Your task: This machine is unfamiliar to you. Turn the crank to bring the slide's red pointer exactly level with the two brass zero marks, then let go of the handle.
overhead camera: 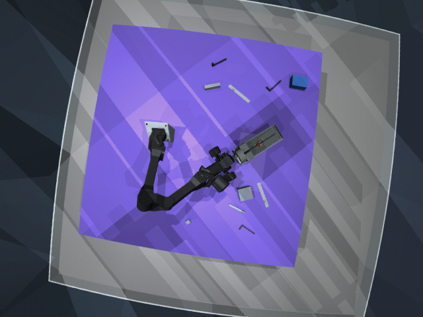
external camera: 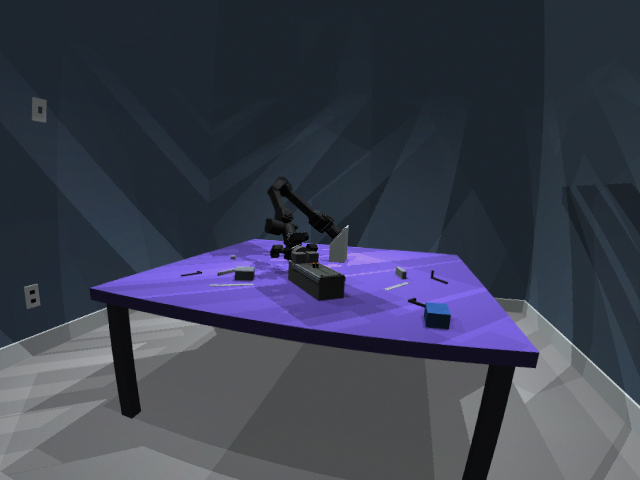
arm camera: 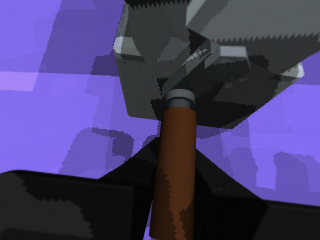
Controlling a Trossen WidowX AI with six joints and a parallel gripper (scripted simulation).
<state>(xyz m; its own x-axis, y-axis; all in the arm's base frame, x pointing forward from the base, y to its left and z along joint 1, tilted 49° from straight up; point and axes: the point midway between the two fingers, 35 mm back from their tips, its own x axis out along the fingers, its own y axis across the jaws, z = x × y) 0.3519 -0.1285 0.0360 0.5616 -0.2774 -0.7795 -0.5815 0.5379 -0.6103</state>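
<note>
Right now the red pointer is 130 mm ahead of my gripper tip, 80 mm to the left of it and 50 mm above it. Also, from my gripper tip: dark L-shaped key (390 mm to the right, 110 mm ahead, 30 mm below); brown crank handle (30 mm above, 10 mm to the right, 10 mm behind); grey block (190 mm to the right, 90 mm ahead, 10 mm below).
</note>
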